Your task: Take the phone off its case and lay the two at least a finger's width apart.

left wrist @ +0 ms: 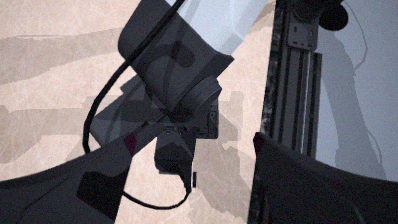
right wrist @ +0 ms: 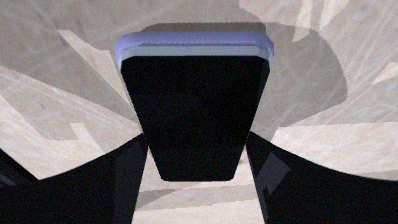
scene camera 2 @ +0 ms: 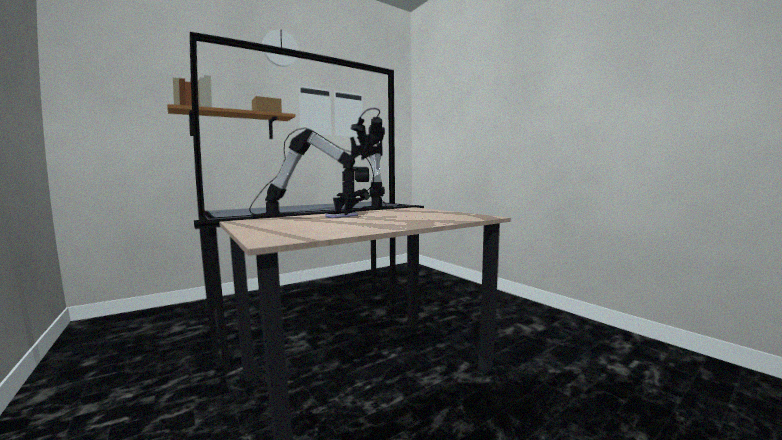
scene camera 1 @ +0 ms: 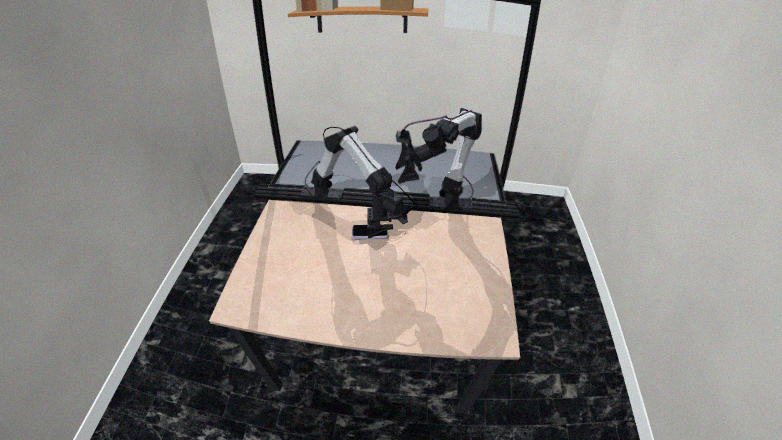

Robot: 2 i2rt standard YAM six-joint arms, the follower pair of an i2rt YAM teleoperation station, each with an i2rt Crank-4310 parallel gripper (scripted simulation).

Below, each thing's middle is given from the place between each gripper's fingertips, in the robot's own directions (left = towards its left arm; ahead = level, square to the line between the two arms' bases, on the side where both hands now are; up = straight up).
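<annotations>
Phone (right wrist: 196,104): right at my right hand.
My left hand: 110 mm to the left of the phone, 40 mm short of it, 270 mm above it.
</annotations>
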